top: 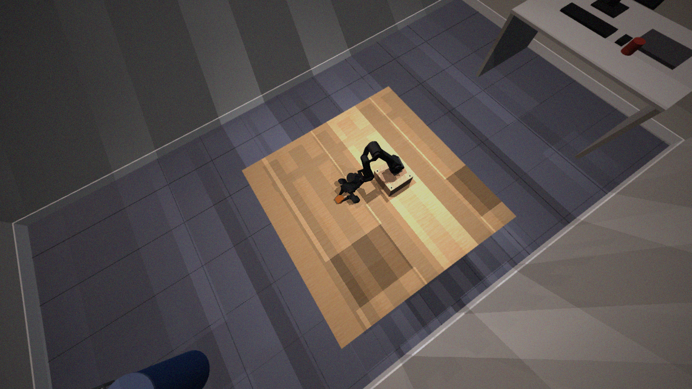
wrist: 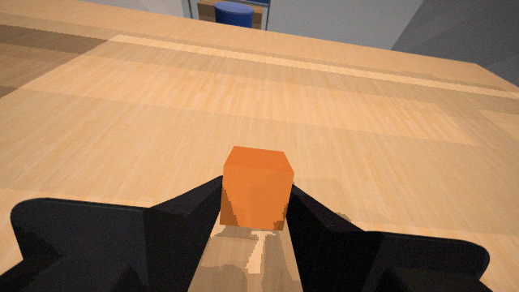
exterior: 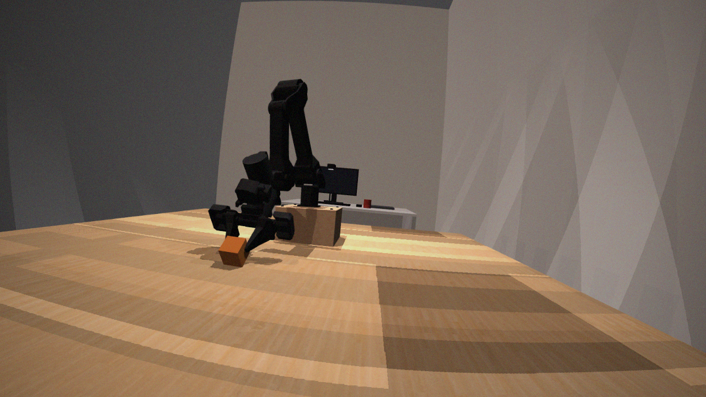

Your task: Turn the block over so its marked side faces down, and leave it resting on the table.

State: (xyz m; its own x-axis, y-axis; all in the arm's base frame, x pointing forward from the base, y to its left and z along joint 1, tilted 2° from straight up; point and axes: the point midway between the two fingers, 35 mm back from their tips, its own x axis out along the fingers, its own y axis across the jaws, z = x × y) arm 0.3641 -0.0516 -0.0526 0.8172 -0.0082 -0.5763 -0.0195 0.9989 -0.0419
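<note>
The orange block is 1 cm below my gripper tip.
</note>
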